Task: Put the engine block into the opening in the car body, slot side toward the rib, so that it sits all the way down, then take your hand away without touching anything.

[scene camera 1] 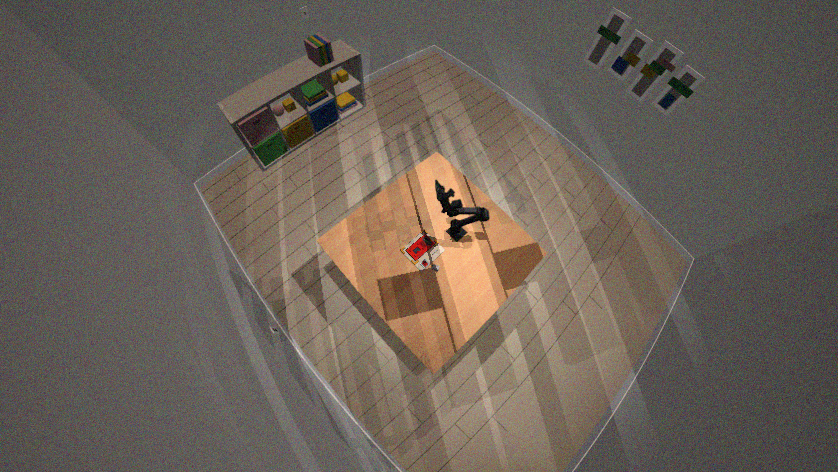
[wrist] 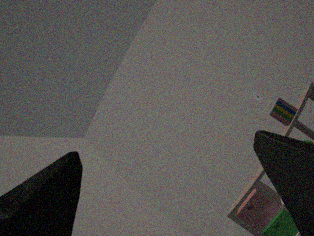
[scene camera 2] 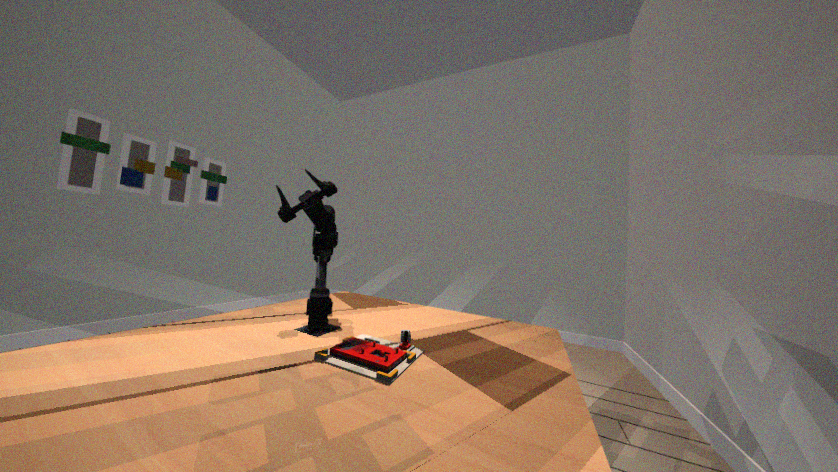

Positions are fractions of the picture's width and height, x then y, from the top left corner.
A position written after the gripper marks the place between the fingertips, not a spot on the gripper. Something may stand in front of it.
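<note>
Gripper (wrist: 0.55, 0.64) open, holding nothing. A red car body (scene camera 2: 0.44, 0.75) is present; in the wrist view the body is out of frame.
</note>
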